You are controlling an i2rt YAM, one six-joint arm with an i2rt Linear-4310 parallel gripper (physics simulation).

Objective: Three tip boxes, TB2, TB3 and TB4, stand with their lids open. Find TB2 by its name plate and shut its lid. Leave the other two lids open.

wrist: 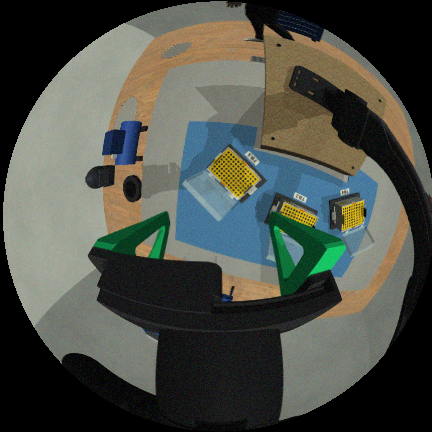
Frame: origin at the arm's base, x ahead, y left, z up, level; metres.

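Where they show: gripper, fingertip midpoint: [218, 216]; arm's base at its link origin: [334, 99].
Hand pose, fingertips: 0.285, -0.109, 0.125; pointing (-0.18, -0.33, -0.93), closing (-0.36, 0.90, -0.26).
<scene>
Each offset is from my fingertips to the top centre of the thing, as dx, dy, dz. "pt": to the spot under its first point. Level surfaces: height alone.
Three tip boxes with yellow racks stand on the blue mat @[dz -0.318] [200, 235], each with its clear lid open. TB2 @[+0.029, +0.176, -0.243] [299, 212] is the middle one, with its small white name plate @[pt -0.036, +0.170, -0.316] [299, 197] behind it; its lid [286, 250] lies folded back toward the near side, and my right finger hides part of box and lid. TB3 @[-0.017, -0.039, -0.243] [235, 174] is at the left, turned at an angle, its lid @[pt +0.050, -0.063, -0.221] [211, 194] open toward the lower left. TB4 @[-0.092, +0.366, -0.243] [353, 215] is at the right, its lid [359, 241] open toward the near side. My gripper [218, 216] is open, with its green fingers apart and empty.
A brown board [285, 120] carrying the black arm base [315, 90] stands behind the boxes. The black arm [400, 155] curves down the right side. A blue cylindrical device [130, 142], a black rounded object [100, 177] and a black ring [126, 188] are at the left.
</scene>
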